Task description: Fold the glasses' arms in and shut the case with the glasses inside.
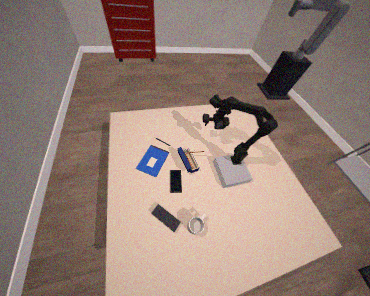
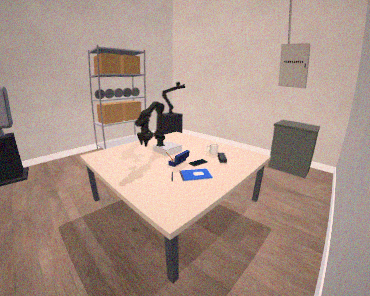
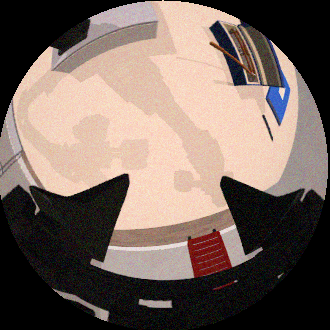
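Where they show: gripper, fingertip midpoint: (image 1: 211, 126) (image 2: 143, 146) (image 3: 177, 179); arm's base, origin of the base link: (image 1: 235, 160) (image 2: 160, 145).
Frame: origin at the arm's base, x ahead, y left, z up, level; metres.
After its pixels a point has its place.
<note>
The dark blue glasses case (image 1: 185, 159) @[x 0.364, y -0.021, z 0.038 m] (image 2: 180, 158) @[x 0.391, y -0.078, z 0.008 m] (image 3: 231, 60) lies open on the table, its lid raised on the side away from the robot's base. The glasses (image 1: 196, 151) @[x 0.275, y -0.092, z -0.005 m] (image 2: 170, 156) @[x 0.286, y -0.095, z -0.011 m] (image 3: 232, 58) @[x 0.267, y -0.096, z -0.003 m] sit in its lower half, with one thin brown arm sticking out over the edge toward the robot's side. The other arm cannot be told clearly. My gripper (image 1: 211, 123) @[x 0.138, y -0.254, z 0.080 m] (image 2: 143, 142) @[x 0.138, y -0.254, z 0.080 m] (image 3: 177, 179) @[x 0.138, y -0.254, z 0.080 m] is open and empty, high above the table and to one side of the case, apart from it.
A blue booklet (image 1: 143, 166) @[x 0.635, y -0.042, z -0.051 m] (image 2: 187, 176) @[x 0.562, y -0.158, z -0.051 m] (image 3: 278, 109) @[x 0.549, y -0.156, z -0.051 m] and a dark pen (image 1: 163, 142) @[x 0.488, y -0.229, z -0.054 m] (image 2: 172, 176) @[x 0.497, y -0.239, z -0.050 m] (image 3: 268, 127) @[x 0.482, y -0.230, z -0.050 m] lie beyond the case. A black phone (image 1: 175, 181) @[x 0.436, y 0.085, z -0.051 m] (image 2: 198, 162) @[x 0.440, y 0.073, z -0.051 m], dark slab (image 1: 165, 217) @[x 0.518, y 0.290, z -0.024 m] (image 2: 222, 158) @[x 0.555, y 0.240, z -0.024 m] and white mug (image 1: 196, 225) @[x 0.351, y 0.353, z -0.051 m] (image 2: 214, 149) @[x 0.394, y 0.327, z -0.008 m] are nearby. The arm stands on a grey block (image 1: 233, 174) @[x 0.055, y 0.100, z -0.001 m] (image 2: 174, 149) @[x 0.136, y 0.064, z -0.019 m] (image 3: 110, 46) @[x 0.059, y -0.044, z -0.048 m].
</note>
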